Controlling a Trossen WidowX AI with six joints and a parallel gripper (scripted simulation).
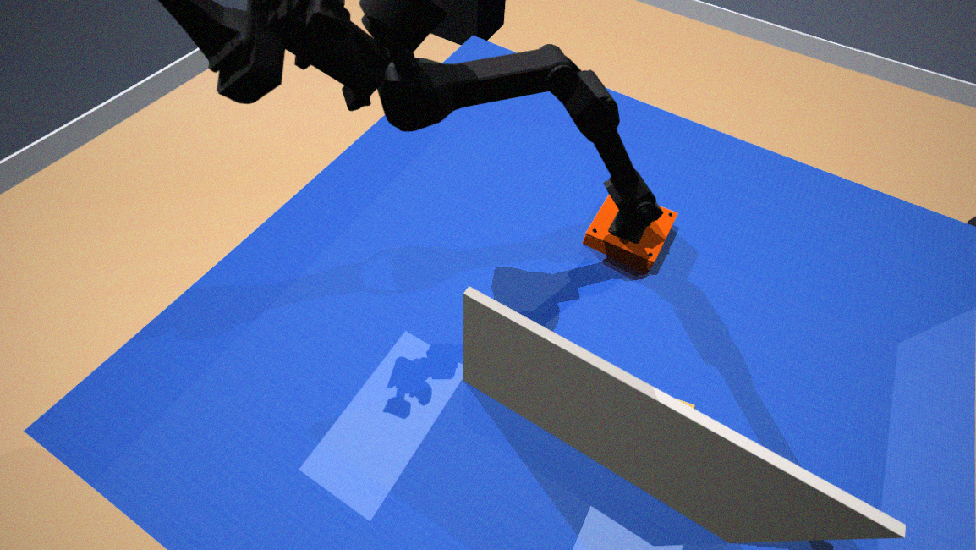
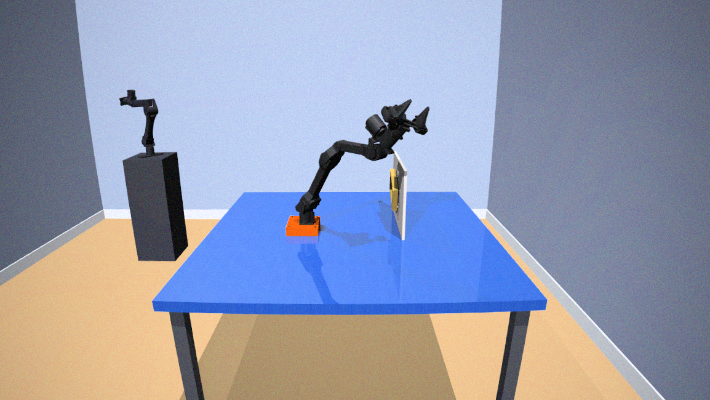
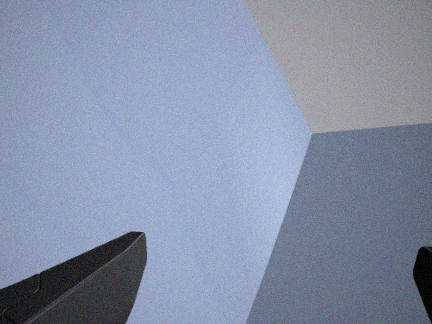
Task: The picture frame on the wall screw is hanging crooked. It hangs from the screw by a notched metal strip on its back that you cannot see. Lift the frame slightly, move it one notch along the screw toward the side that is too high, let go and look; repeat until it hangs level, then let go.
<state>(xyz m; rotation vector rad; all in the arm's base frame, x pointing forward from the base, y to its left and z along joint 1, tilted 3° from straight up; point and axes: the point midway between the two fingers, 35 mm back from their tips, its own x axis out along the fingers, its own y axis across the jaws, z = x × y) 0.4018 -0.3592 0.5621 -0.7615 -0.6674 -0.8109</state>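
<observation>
Right now the picture frame is 10 mm behind my gripper tip, 510 mm to the left of it and 440 mm below it. The rest, counted from my gripper tip: wall panel (500 mm to the left, 450 mm below).
</observation>
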